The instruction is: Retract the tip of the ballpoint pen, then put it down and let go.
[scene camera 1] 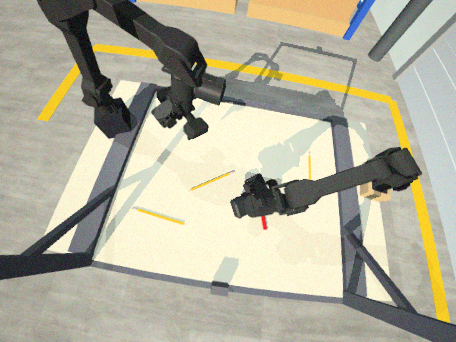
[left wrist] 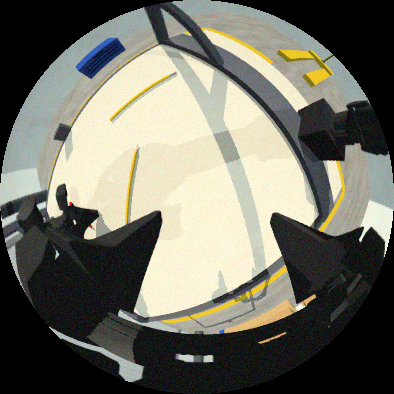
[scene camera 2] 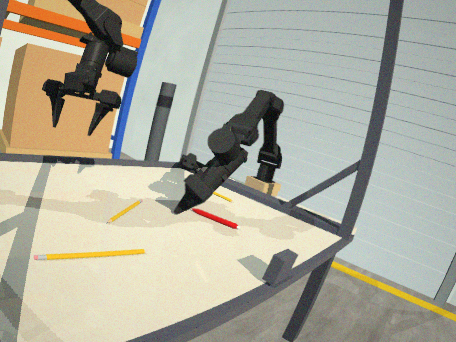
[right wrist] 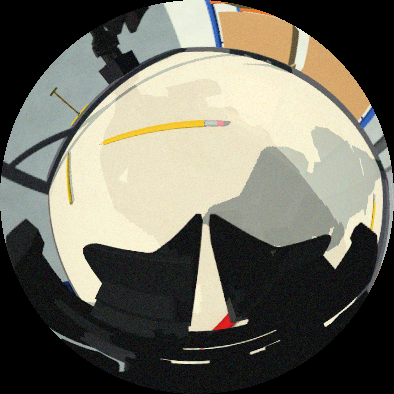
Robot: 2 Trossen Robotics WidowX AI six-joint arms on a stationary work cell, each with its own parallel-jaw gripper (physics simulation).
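Frame: origin at the left arm's base, x back, y right, z up, level; centimetres.
Seen in the pictures: left gripper, between the fingertips: (scene camera 1: 181, 129) (left wrist: 219, 217) (scene camera 2: 71, 131); right gripper, between the fingertips: (scene camera 1: 242, 194) (left wrist: 97, 212) (scene camera 2: 175, 213) (right wrist: 204, 218); left arm's base, origin of its link: (scene camera 1: 107, 109) (left wrist: 336, 128); right arm's base, origin of its link: (scene camera 1: 379, 184) (scene camera 2: 264, 180).
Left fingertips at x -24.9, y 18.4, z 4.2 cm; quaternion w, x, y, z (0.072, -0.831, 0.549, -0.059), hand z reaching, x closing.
Note:
Offsets run from my left fingertips to a thing's top centre.
The red pen {dy +30.8, dx -21.2, dz -13.4 cm} (scene camera 1: 264, 223) (scene camera 2: 215, 218) (left wrist: 70, 204) (right wrist: 223, 322) is partly covered by my right gripper. In scene camera 2 it slants low near the table, with a small whitish end at its lower right; whether it touches the table I cannot tell. My right gripper (scene camera 2: 178, 210) (right wrist: 204, 218) is shut on the pen, its fingertips pointing down close to the table. A bit of red shows between the finger bases in the right wrist view. The pen's other end is hidden. My left gripper (scene camera 1: 182, 125) (scene camera 2: 72, 130) (left wrist: 219, 217) is open and empty, well above the table's far left part.
One yellow pencil {dy +14.7, dx -6.3, dz -13.9 cm} (scene camera 1: 212, 180) (scene camera 2: 125, 211) (left wrist: 131, 185) (right wrist: 155, 129) lies left of the pen. Another pencil {dy +22.3, dx +14.6, dz -14.1 cm} (scene camera 1: 159, 215) (scene camera 2: 90, 255) (left wrist: 142, 95) lies farther left. A third pencil {dy +20.9, dx -45.9, dz -14.1 cm} (scene camera 1: 309, 166) (scene camera 2: 223, 197) lies beyond the right arm. A dark block {dy +49.0, dx +0.0, dz -9.1 cm} (scene camera 1: 220, 287) (scene camera 2: 280, 267) sits on the near table edge.

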